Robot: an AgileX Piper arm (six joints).
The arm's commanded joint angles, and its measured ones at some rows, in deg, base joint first. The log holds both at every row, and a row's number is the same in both.
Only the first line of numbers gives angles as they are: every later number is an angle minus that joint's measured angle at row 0.
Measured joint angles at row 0:
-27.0, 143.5, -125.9, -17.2, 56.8, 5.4
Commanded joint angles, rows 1 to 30:
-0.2, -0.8, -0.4, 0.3, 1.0, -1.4
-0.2, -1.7, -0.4, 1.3, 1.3, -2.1
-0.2, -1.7, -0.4, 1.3, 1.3, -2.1
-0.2, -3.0, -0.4, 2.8, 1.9, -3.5
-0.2, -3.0, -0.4, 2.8, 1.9, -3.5
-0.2, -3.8, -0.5, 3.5, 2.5, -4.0
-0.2, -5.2, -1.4, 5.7, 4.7, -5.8
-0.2, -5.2, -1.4, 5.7, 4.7, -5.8
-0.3, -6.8, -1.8, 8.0, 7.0, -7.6
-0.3, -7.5, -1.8, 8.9, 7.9, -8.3
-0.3, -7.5, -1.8, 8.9, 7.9, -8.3
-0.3, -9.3, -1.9, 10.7, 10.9, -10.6
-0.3, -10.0, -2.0, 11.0, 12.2, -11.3
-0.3, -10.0, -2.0, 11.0, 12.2, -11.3
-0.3, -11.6, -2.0, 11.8, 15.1, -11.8
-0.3, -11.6, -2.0, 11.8, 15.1, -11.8
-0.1, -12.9, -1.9, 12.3, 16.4, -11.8
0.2, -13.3, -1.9, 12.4, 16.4, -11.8
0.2, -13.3, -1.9, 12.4, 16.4, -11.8
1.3, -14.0, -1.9, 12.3, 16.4, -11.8
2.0, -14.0, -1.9, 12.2, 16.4, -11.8
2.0, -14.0, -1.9, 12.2, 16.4, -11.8
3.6, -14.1, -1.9, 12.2, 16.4, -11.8
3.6, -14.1, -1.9, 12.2, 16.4, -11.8
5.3, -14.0, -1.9, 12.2, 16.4, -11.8
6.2, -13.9, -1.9, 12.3, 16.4, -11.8
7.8, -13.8, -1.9, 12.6, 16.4, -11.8
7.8, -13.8, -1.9, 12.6, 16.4, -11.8
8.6, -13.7, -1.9, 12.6, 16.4, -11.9
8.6, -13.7, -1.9, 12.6, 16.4, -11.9
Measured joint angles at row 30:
6.7, -13.6, -1.8, 12.3, 12.7, -11.3
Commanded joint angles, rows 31 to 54:
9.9, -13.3, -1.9, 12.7, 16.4, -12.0
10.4, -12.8, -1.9, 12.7, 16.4, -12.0
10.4, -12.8, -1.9, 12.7, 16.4, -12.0
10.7, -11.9, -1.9, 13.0, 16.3, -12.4
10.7, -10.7, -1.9, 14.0, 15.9, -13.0
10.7, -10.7, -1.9, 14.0, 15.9, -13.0
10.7, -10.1, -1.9, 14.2, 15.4, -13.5
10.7, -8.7, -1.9, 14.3, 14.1, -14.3
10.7, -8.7, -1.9, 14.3, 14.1, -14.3
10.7, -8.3, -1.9, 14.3, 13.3, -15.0
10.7, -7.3, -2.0, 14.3, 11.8, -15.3
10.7, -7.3, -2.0, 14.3, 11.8, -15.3
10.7, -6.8, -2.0, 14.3, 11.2, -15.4
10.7, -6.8, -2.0, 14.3, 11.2, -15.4
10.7, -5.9, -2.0, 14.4, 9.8, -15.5
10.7, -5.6, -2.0, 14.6, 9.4, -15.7
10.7, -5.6, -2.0, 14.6, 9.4, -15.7
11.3, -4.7, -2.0, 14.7, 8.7, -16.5
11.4, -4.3, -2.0, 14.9, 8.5, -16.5
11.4, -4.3, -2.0, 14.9, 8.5, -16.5
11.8, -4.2, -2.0, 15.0, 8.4, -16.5
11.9, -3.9, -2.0, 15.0, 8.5, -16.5
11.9, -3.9, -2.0, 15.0, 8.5, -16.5
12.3, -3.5, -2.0, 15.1, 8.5, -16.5
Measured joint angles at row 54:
11.8, -3.9, -1.8, 14.8, 8.8, -15.9
